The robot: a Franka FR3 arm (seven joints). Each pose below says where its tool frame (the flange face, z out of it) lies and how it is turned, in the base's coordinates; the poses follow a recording.
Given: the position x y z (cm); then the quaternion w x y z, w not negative.
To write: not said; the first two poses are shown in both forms.
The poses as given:
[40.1, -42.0, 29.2, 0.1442, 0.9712, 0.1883, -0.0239]
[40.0, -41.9, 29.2, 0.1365, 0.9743, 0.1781, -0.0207]
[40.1, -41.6, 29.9, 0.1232, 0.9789, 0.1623, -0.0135]
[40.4, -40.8, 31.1, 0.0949, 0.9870, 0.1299, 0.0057]
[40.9, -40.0, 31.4, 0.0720, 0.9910, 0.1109, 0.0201]
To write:
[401, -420, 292, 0.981, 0.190, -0.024, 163.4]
[400, -419, 292, 0.983, 0.180, -0.021, 164.3]
[401, -416, 299, 0.986, 0.164, -0.014, 165.8]
[404, -408, 311, 0.991, 0.130, 0.006, 169.1]
[409, -400, 314, 0.994, 0.111, 0.020, 171.7]

